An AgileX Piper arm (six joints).
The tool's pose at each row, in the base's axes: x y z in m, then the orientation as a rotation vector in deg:
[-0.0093, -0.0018, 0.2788, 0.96, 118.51, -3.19]
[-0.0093, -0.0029, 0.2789, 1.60, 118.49, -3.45]
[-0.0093, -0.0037, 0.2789, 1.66, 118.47, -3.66]
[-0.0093, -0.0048, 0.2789, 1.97, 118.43, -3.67]
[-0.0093, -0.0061, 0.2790, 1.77, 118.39, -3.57]
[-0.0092, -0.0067, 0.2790, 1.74, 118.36, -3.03]
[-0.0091, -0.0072, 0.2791, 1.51, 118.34, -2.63]
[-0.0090, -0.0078, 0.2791, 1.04, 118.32, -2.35]
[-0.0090, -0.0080, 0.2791, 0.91, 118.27, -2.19]
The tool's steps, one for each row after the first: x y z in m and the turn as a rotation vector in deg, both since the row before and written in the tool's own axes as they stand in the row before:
[-0.0001, -0.0011, 0.0000, 0.46, 0.00, 0.35]
[0.0000, -0.0008, 0.0000, 0.18, -0.02, -0.05]
[0.0000, -0.0011, 0.0001, 0.14, -0.03, 0.22]
[-0.0001, -0.0013, 0.0000, -0.16, -0.05, -0.10]
[0.0000, -0.0006, 0.0001, -0.40, -0.03, 0.21]
[-0.0001, -0.0005, 0.0001, -0.38, -0.03, 0.01]
[0.0000, -0.0006, 0.0001, -0.40, -0.03, -0.22]
[0.0000, -0.0002, 0.0000, -0.17, -0.05, -0.02]

